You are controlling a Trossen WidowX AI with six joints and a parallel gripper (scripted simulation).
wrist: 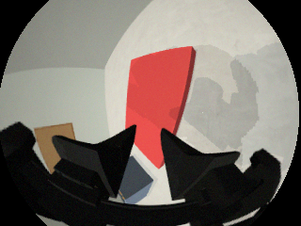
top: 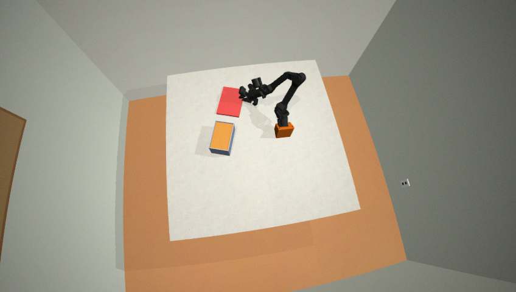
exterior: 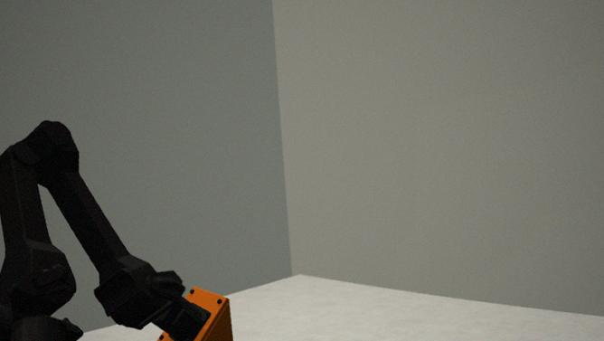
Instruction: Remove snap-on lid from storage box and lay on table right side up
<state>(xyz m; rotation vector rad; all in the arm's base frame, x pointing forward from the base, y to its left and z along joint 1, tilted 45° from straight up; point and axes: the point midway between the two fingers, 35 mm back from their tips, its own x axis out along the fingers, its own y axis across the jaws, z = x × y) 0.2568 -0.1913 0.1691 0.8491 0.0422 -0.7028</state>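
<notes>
My gripper tip is now 7 cm short of the red lid, 2 cm to the left of it and 5 cm above it. Also, from my gripper tip: storage box 14 cm ahead, 30 cm to the left, 1 cm below.
</notes>
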